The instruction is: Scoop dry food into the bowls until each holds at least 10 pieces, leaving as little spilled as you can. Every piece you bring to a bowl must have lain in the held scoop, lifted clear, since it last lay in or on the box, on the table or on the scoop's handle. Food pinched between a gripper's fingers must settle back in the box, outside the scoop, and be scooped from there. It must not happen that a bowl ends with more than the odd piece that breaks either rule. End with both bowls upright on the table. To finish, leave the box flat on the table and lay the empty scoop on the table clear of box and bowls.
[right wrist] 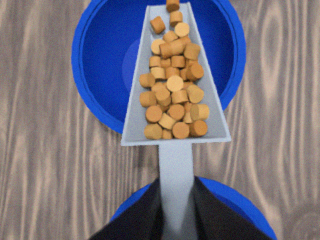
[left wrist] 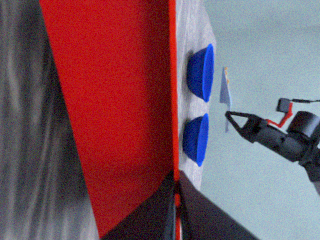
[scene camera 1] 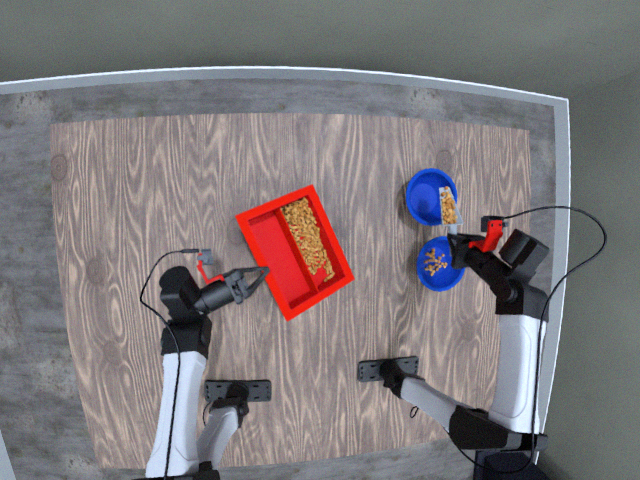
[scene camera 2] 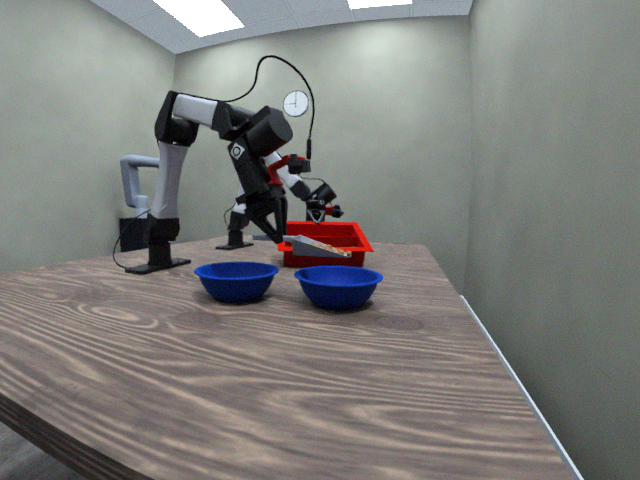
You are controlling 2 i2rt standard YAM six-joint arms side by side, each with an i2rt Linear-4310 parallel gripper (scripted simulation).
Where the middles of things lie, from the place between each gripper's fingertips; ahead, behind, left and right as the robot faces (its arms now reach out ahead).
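Left hand [scene camera 1: 268,268]: 8 cm to the left of the red box [scene camera 1: 295,290], 3 cm short of it and 5 cm above it. Grey scoop [scene camera 2: 300,246], measured from my left hand: 48 cm to the right, 7 cm ahead, 2 cm below.
Right gripper [scene camera 2: 281,242]: 4 cm short of the grey scoop, 1 cm above it. Red box, measured from my right hand: 40 cm to the left, 4 cm below.
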